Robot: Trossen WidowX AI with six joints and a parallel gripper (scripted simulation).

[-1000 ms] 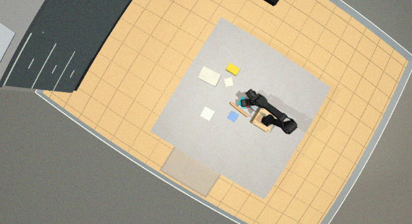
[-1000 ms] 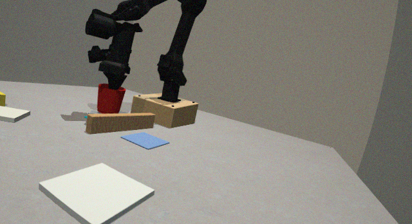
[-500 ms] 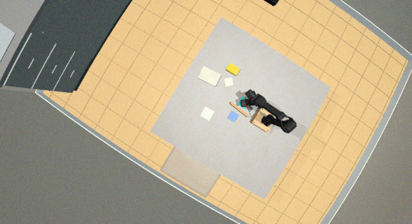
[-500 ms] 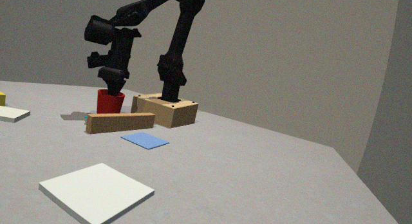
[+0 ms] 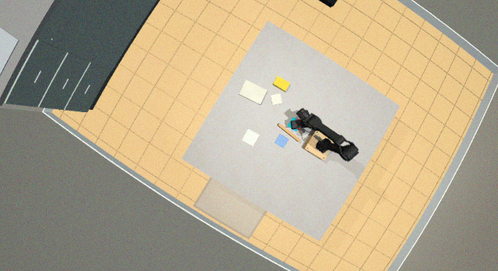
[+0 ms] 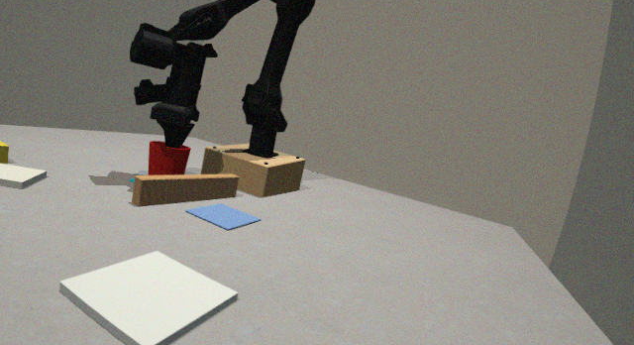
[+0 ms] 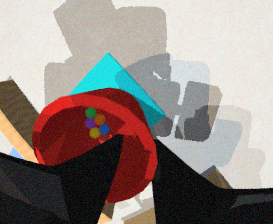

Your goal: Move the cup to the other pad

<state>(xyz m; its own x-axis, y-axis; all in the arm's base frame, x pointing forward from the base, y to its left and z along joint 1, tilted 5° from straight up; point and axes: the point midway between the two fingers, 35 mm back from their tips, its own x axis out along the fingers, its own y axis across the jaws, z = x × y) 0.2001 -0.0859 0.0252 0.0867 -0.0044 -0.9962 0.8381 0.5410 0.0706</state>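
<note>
Right now my gripper tip is 2 cm short of the red cup and 1 cm to the right of it. From my gripper tip the other things lie so: cyan pad (5 cm below, 3 cm ahead, 1 cm to the left); blue pad (17 cm to the left, 7 cm ahead, 5 cm below); wooden bar (9 cm to the left, 5 cm ahead, 4 cm below).
</note>
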